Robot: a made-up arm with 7 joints.
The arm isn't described. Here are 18 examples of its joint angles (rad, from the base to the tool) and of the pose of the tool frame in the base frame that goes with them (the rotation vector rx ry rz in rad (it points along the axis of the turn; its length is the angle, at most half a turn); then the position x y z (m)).
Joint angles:
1: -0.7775 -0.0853 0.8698 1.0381 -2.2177 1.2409 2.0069
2: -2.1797 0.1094 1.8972 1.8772 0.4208 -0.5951 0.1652
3: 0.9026 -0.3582 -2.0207 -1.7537 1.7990 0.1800 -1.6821
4: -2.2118 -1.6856 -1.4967 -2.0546 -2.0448 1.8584 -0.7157
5: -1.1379 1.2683 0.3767 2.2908 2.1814 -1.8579 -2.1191
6: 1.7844 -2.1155 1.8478 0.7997 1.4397 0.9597 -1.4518
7: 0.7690 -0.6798 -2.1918 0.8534 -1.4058 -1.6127 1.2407
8: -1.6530 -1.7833 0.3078 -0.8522 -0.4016 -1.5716 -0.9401
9: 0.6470 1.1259 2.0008 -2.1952 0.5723 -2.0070 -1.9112
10: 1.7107 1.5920 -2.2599 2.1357 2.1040 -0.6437 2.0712
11: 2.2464 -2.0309 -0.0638 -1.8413 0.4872 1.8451 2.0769
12: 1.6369 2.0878 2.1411 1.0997 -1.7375 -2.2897 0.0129
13: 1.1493 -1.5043 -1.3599 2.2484 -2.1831 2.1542 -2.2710
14: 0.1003 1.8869 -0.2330 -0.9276 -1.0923 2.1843 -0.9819
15: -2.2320 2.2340 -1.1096 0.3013 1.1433 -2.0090 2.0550
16: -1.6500 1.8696 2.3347 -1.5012 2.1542 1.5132 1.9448
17: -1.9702 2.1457 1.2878 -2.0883 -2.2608 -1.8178 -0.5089
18: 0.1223 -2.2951 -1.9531 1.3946 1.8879 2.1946 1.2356
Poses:
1: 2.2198 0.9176 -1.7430 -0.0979 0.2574 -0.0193
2: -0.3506 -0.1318 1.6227 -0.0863 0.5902 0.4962
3: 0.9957 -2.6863 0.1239 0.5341 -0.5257 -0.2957
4: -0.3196 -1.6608 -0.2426 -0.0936 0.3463 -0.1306
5: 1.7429 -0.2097 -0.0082 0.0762 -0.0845 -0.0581
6: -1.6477 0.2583 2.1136 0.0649 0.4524 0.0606
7: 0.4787 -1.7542 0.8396 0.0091 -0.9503 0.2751
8: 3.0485 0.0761 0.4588 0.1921 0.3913 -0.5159
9: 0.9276 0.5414 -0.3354 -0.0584 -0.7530 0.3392
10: -0.1713 -1.0464 0.4404 0.0324 0.3893 0.0182
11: -1.7248 -2.0355 -1.5369 0.1337 -0.0817 0.1932
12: 0.7411 -0.0015 2.2532 0.7113 0.0348 0.0710
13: 1.8800 -0.9964 0.9261 -0.0330 -0.6305 0.1167
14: -0.0273 0.6359 -0.9248 -0.1416 0.0502 0.1473
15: 2.7651 -0.3224 -0.7841 -0.0983 -0.3960 0.0526
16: 0.1262 -1.5000 -1.5320 -0.0535 0.3104 0.5991
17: 0.1248 -0.8100 -0.8752 -0.1959 0.2090 0.1901
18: 1.8837 -1.0381 -0.1105 -0.1034 -0.6915 0.2795
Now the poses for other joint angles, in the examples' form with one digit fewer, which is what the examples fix.
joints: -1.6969 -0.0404 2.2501 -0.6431 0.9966 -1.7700 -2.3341
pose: -0.477 -0.033 -0.397 -0.221 0.324 0.678
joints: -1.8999 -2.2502 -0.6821 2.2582 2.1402 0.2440 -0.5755
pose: 1.586 1.514 0.376 -0.088 0.163 -0.378
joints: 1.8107 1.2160 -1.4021 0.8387 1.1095 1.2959 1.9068
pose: 0.415 2.196 -0.527 0.420 0.313 -0.266
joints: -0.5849 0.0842 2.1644 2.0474 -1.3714 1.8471 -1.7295
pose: 2.464 -1.833 -0.517 -0.036 -0.020 0.419
